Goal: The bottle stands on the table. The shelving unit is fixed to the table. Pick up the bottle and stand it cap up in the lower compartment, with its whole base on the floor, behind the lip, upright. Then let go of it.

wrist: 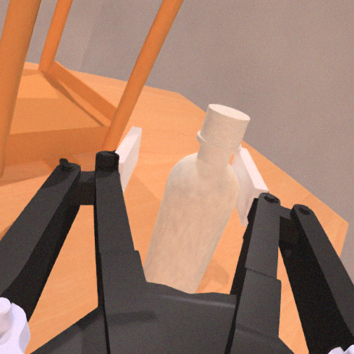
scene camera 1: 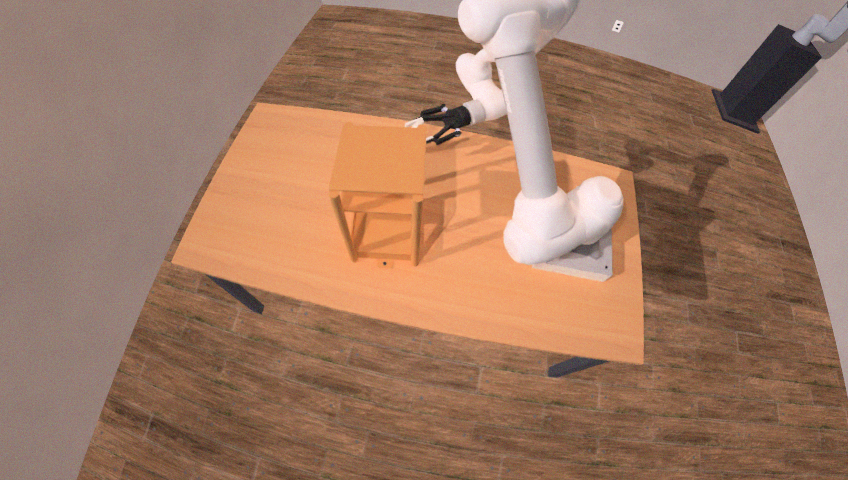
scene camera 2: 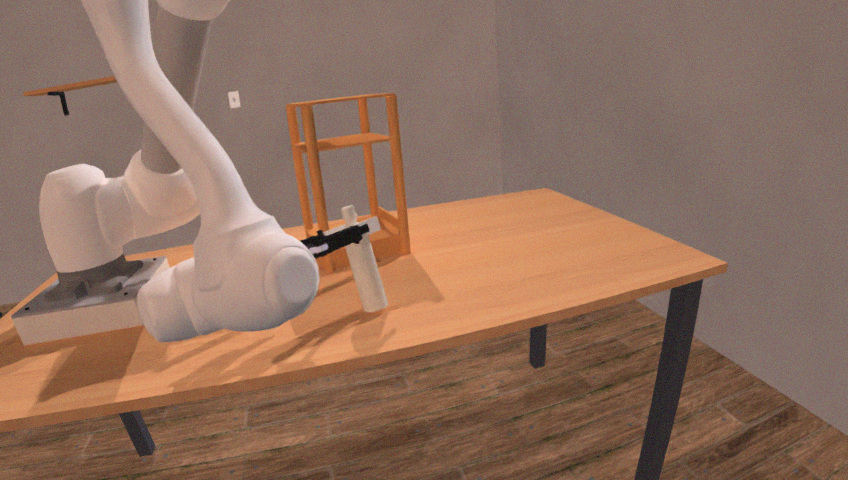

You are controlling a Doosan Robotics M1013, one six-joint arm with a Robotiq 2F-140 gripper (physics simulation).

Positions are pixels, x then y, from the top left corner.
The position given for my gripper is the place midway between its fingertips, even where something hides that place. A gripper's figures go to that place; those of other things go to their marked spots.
Labels:
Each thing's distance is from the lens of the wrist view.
my gripper (wrist: 186, 152): 21 cm
cream bottle (wrist: 201, 190): 16 cm

